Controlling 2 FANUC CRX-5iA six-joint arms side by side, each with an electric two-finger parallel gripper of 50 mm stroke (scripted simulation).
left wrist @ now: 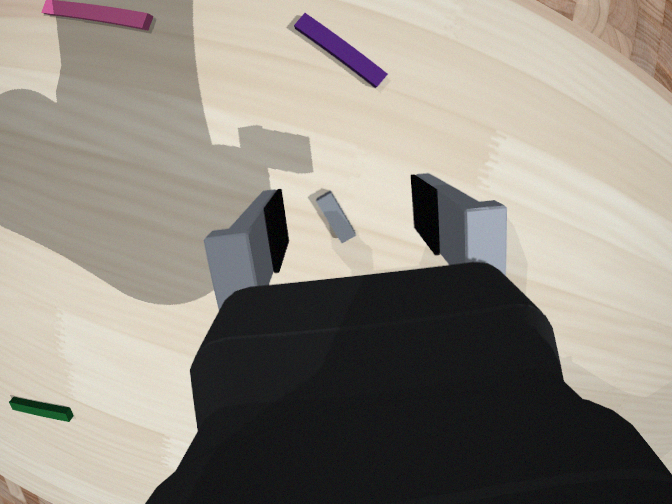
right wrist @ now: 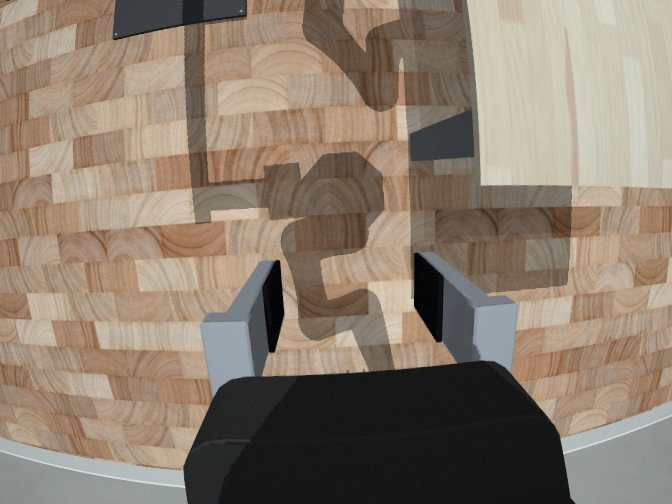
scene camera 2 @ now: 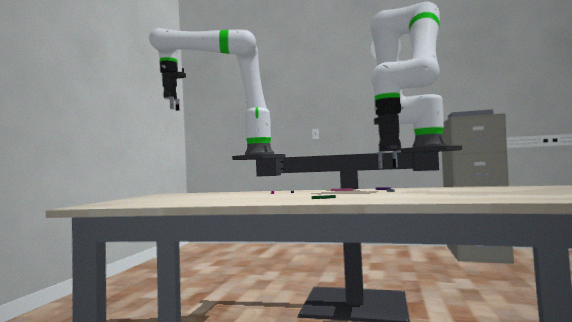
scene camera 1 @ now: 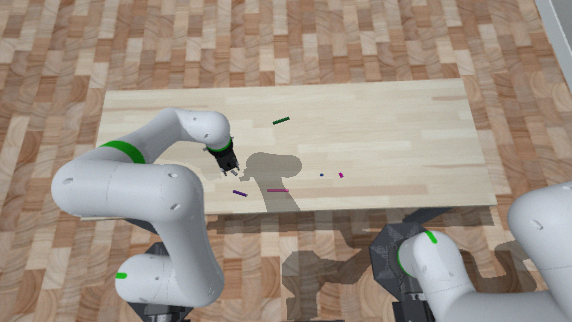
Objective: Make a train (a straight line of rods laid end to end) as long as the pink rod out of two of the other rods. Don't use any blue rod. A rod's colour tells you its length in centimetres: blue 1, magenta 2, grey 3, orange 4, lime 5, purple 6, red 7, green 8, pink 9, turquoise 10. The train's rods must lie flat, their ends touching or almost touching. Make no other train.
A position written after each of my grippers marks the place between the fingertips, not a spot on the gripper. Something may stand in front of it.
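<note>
My left gripper (scene camera 2: 388,168) is visible to me, and the left wrist view shows it too (left wrist: 349,208). I also see my right gripper (right wrist: 348,284). There is a grey rod (left wrist: 327,202) as well, though in the right wrist view the rod is out of frame.
</note>
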